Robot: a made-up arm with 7 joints.
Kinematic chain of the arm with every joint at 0, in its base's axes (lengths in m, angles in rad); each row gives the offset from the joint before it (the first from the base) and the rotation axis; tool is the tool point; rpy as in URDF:
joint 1: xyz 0 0 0 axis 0.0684 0.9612 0.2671
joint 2: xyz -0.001 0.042 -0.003 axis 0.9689 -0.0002 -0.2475
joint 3: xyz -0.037 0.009 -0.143 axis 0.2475 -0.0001 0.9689
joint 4: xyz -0.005 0 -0.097 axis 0.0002 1 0
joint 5: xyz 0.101 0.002 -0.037 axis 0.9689 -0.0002 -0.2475
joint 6: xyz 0.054 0 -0.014 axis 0.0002 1 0
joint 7: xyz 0.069 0 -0.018 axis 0.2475 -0.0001 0.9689
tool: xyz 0 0 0 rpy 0 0.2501 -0.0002
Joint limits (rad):
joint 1: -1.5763..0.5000
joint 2: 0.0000..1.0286
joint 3: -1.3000..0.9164
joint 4: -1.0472..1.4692
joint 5: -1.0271..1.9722
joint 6: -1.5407..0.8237
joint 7: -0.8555..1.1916
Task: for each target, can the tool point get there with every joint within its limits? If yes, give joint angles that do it. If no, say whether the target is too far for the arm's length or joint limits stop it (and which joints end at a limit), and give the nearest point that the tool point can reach.
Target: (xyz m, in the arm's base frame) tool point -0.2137 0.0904 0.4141
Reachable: no: joint limits stop it (at a limit: joint 1, joint 2) | nearest point 0.0241 0.1604 0.1867 | short by 0.336 m
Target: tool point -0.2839 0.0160 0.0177
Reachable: no: joint limits stop it (at a limit: joint 1, joint 3, joint 4, joint 6) | nearest point -0.1361 0.0393 -0.0846 | short by 0.181 m
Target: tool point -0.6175 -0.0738 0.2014
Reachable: no: too far | nearest point -0.3245 0.0020 -0.2646 | short by 0.556 m
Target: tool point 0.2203 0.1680 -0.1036
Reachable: yes | joints -0.1510 0.8502 0.1562 -0.3061 0.3735 -0.5720 -0.3812
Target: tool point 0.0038 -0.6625 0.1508
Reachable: no: too far | nearest point 0.1597 -0.2458 0.0095 | short by 0.467 m
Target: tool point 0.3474 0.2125 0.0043
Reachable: yes | joints -1.0861 0.6010 0.6890 0.5587 0.8778 -1.2229 -0.0255
